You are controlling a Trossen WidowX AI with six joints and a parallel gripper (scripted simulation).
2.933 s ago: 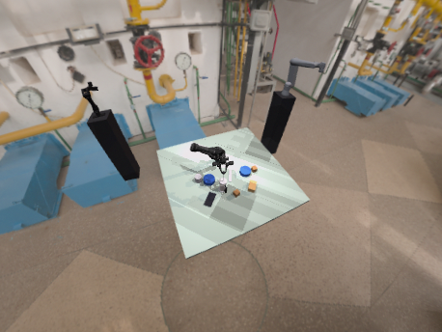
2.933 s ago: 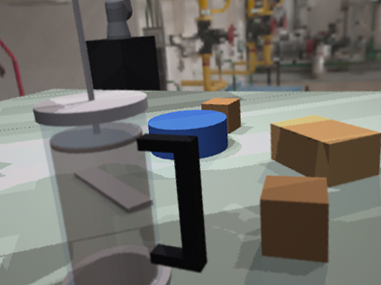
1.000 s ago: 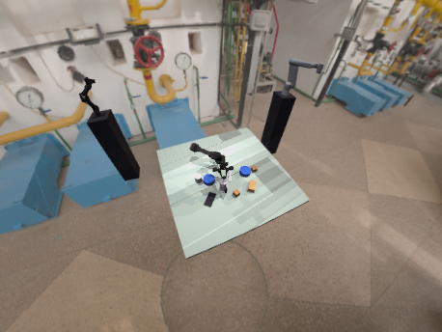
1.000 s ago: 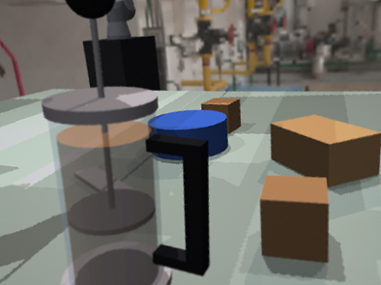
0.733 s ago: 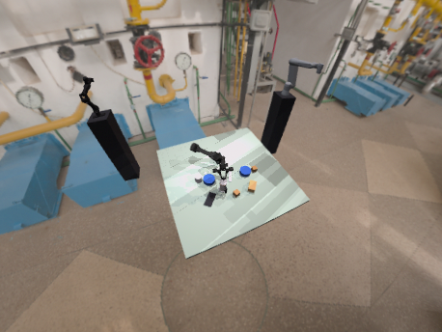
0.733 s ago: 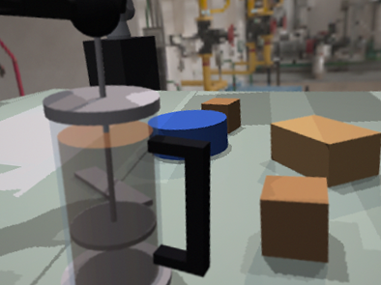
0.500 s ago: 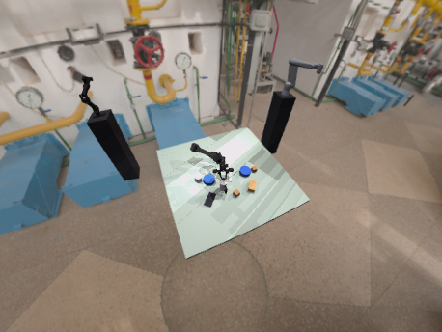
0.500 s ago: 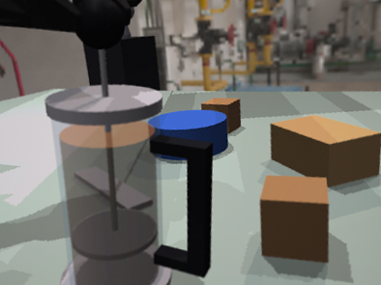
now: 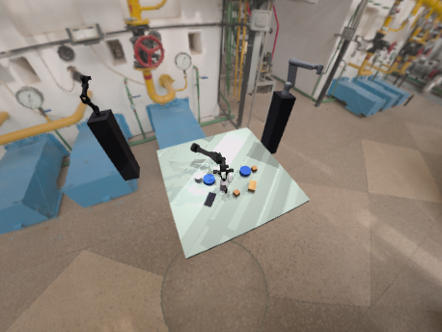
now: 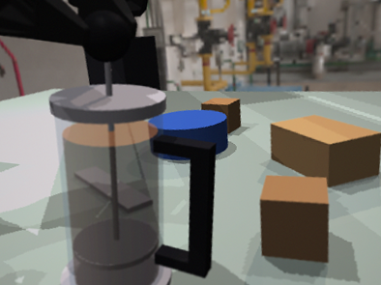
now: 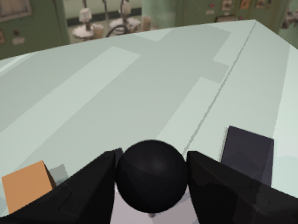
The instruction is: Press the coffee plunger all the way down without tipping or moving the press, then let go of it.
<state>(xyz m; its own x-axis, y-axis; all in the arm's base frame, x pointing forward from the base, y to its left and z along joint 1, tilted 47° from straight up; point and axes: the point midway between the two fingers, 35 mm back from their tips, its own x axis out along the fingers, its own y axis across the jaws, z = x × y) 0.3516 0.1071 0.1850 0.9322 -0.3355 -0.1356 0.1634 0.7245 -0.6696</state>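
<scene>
Right now my gripper tip is 9 cm above the coffee press. From my gripper tip the other things lie so: tan box (29 cm to the left, 16 cm below, 4 cm ahead); then grey cylinder (21 cm to the right, 19 cm behind, 15 cm below).
</scene>
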